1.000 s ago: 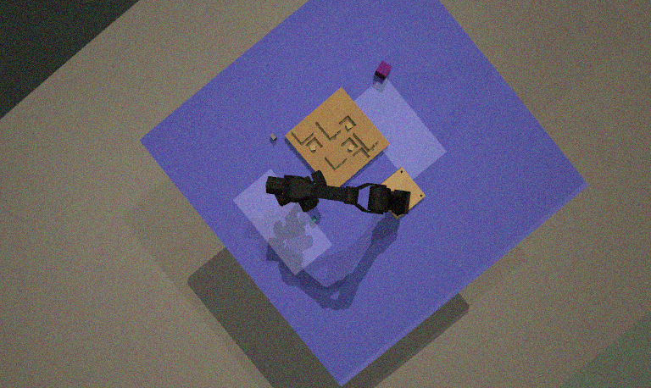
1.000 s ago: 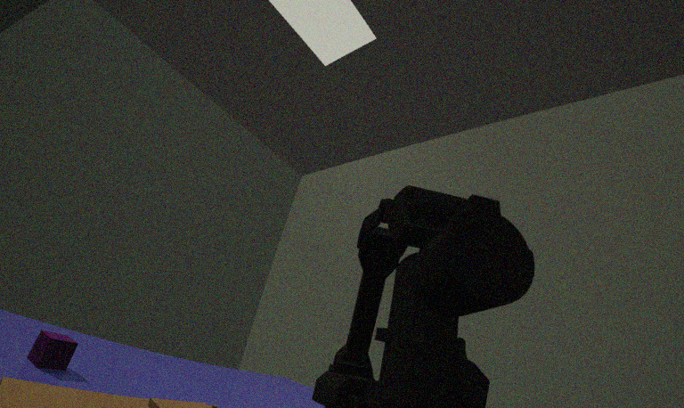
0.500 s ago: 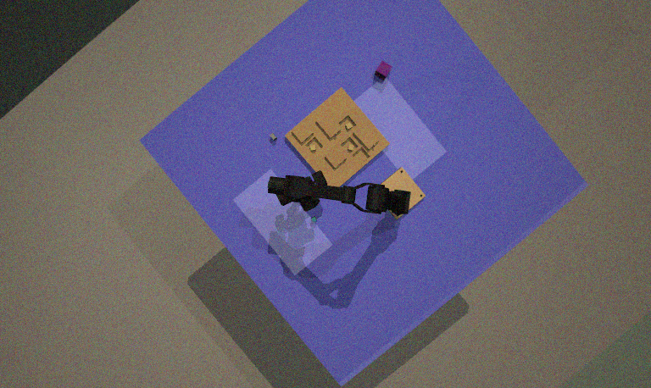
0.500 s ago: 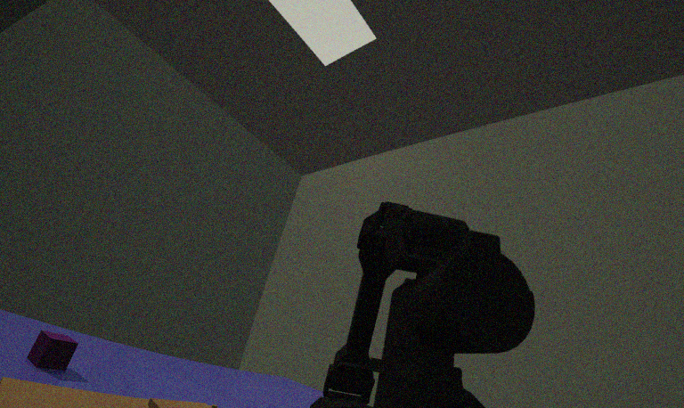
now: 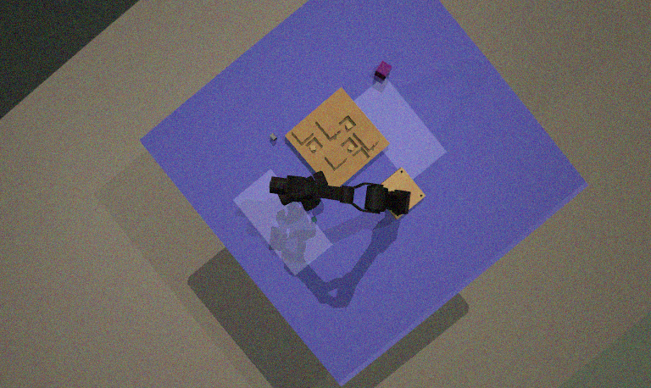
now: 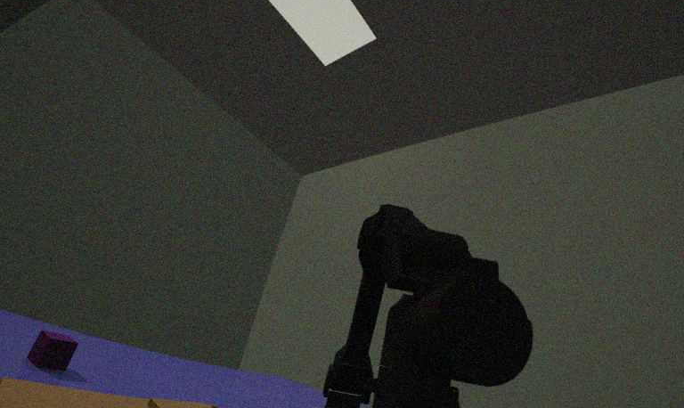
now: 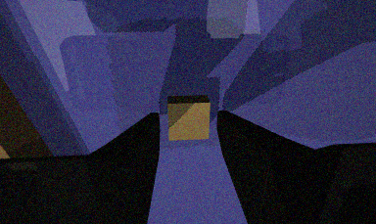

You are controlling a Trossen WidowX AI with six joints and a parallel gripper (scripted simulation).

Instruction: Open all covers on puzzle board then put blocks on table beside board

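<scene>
The small green block is 130 mm behind my gripper tip, 40 mm to the left of it and 10 mm above it. Round my gripper tip: small grey block (240 mm ahead, 10 mm to the right); magenta block (520 mm to the right, 210 mm ahead, 20 mm above).
</scene>
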